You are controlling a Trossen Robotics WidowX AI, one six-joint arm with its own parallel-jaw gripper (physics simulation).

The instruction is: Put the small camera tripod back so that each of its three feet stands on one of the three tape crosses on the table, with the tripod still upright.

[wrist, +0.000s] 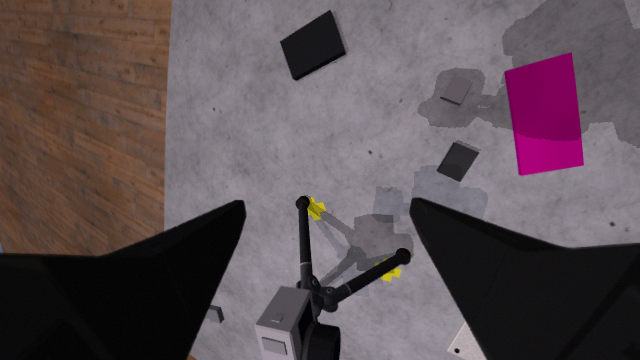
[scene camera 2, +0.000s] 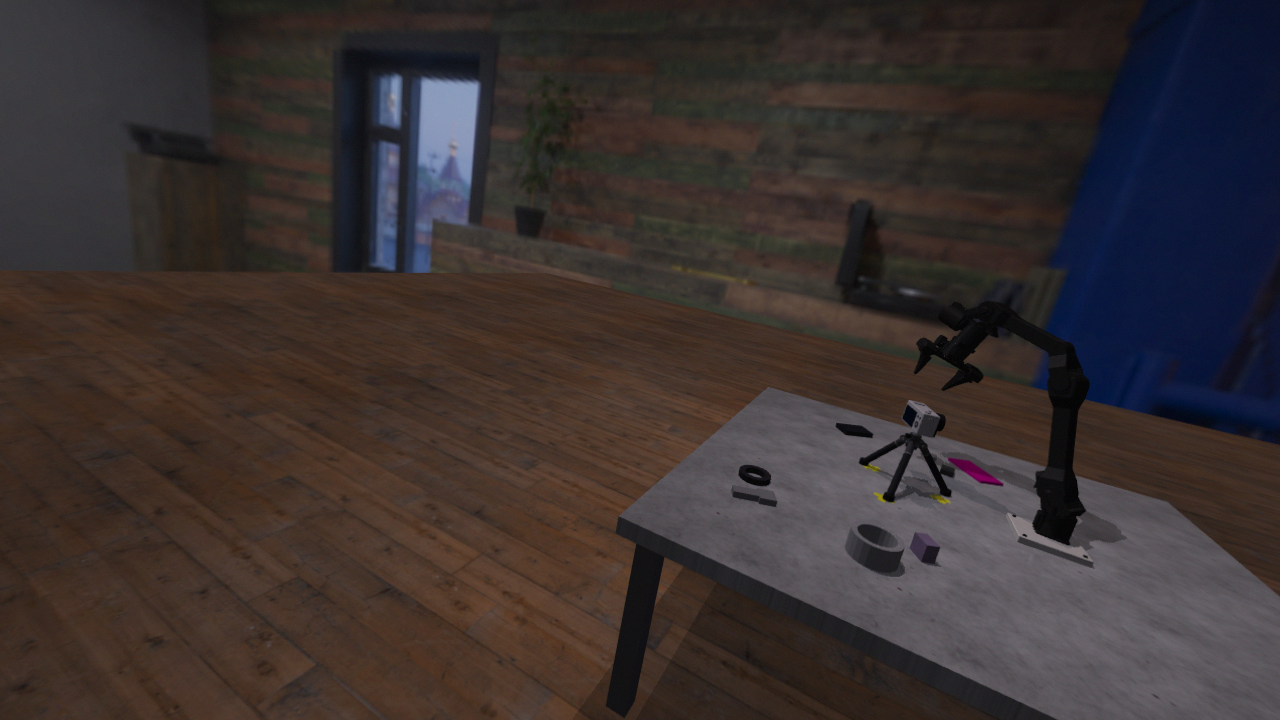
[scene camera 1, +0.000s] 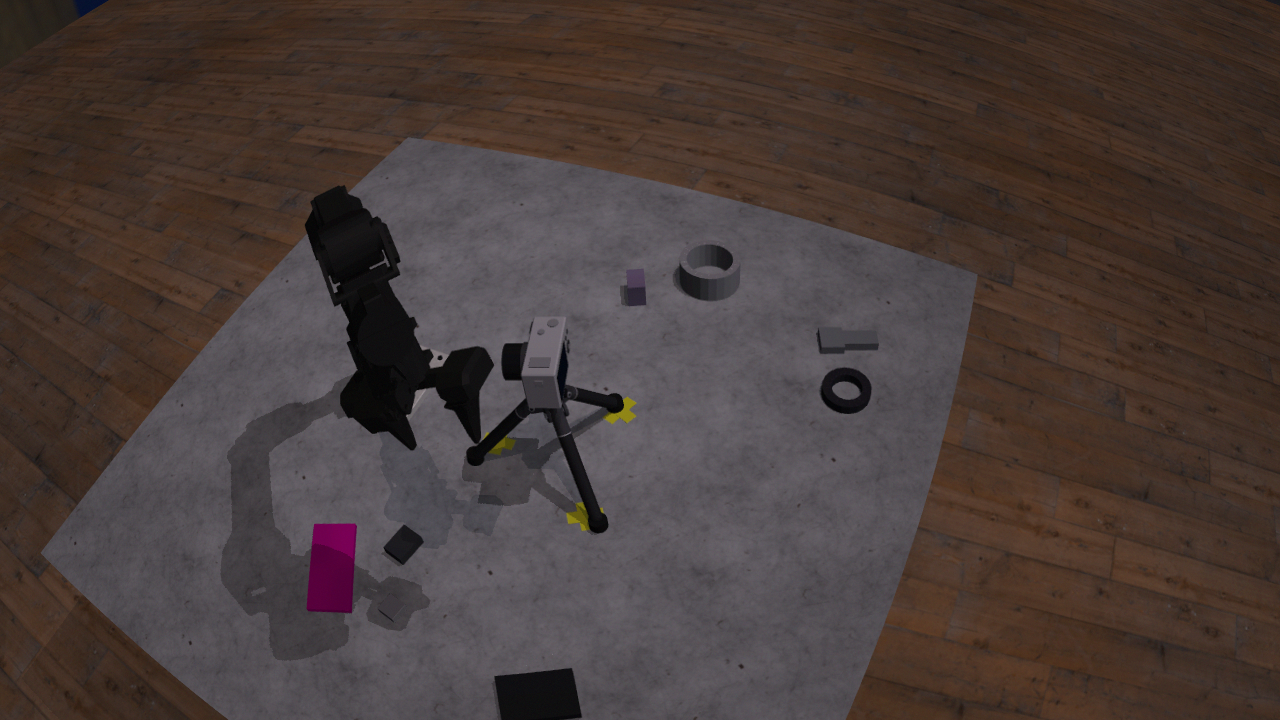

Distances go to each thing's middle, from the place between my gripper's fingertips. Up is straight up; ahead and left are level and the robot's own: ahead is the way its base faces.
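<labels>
There is the grey block (scene camera 1: 832,340), some way ahead of my hand, well to the left of it and well below it.
</labels>
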